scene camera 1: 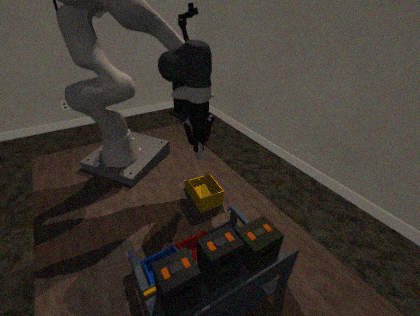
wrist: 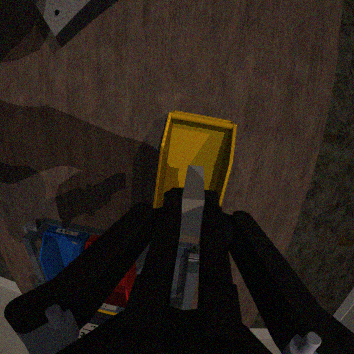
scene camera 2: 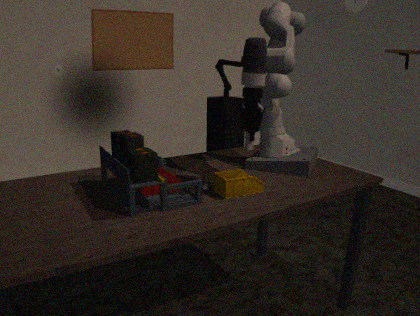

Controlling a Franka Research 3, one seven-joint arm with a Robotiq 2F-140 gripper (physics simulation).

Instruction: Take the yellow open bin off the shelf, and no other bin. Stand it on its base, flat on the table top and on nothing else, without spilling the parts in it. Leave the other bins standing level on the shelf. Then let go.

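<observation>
The yellow open bin (scene camera 1: 204, 194) (scene camera 2: 237, 184) (wrist: 195, 150) stands upright on the table top (scene camera 1: 100, 200) (scene camera 2: 280, 210), beside the grey shelf rack (scene camera 1: 289, 270) (scene camera 2: 114, 172) with a small gap between them. My gripper (scene camera 1: 199, 151) (scene camera 2: 251, 137) (wrist: 194, 179) is shut and empty, above the bin and apart from it. In the wrist view it hides part of the bin's inside; the parts cannot be made out clearly. A blue bin (scene camera 1: 150, 267) (wrist: 61, 250) and a red bin (scene camera 1: 194, 241) (wrist: 122, 290) sit on the shelf, partly hidden.
Dark boxes with orange latches (scene camera 1: 176, 275) (scene camera 1: 220, 247) (scene camera 1: 259, 235) stand on the shelf rack. A small yellow piece (scene camera 1: 150, 290) shows at its left end in the first scene view. The robot's base plate (scene camera 1: 145, 155) (scene camera 2: 287, 165) is at the table's far end.
</observation>
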